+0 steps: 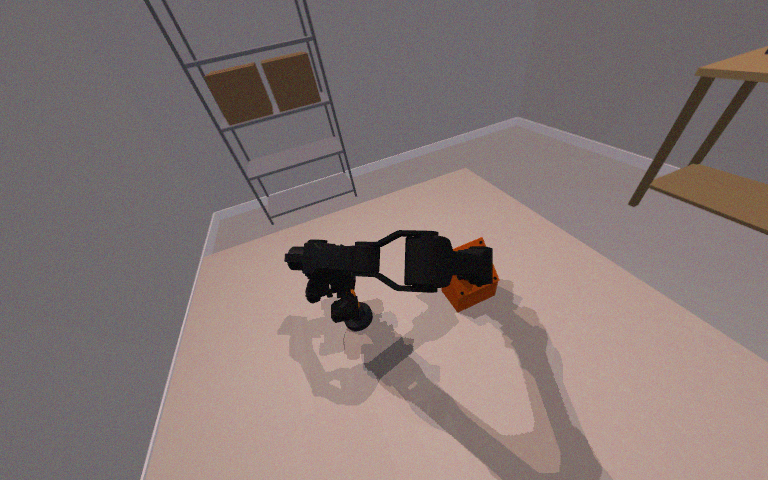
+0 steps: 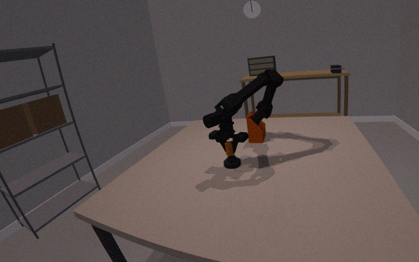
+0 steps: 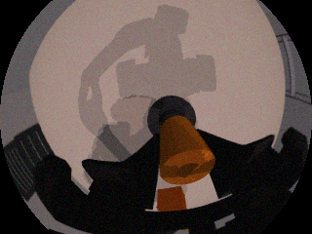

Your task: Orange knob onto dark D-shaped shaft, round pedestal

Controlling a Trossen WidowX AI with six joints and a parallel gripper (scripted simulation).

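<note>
Now: gripper tip 40 mm above the dark round pedestal. Also, from my gripper tip: orange knob: 20 mm above.
</note>
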